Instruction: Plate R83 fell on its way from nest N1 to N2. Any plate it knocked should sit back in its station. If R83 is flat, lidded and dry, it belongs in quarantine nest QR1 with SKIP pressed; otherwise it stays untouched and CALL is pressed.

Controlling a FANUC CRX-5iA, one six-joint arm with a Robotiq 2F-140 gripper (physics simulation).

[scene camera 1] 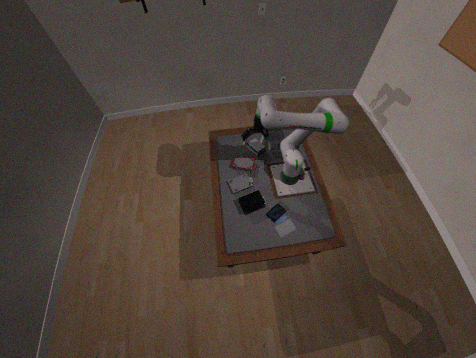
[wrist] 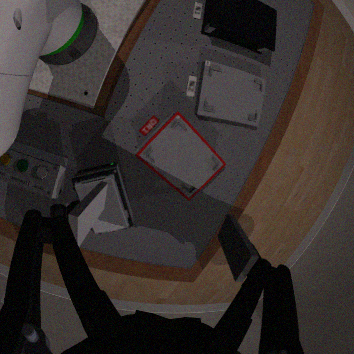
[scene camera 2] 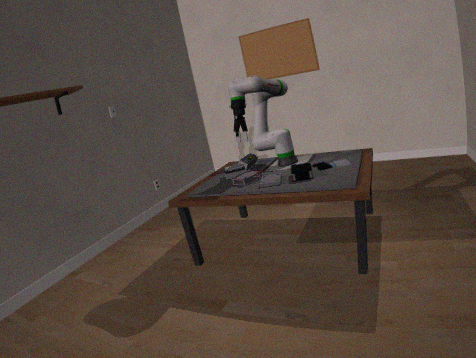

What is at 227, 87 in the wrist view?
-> A station labelled N2.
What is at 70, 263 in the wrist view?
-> My gripper.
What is my gripper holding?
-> Nothing.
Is my gripper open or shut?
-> Open.
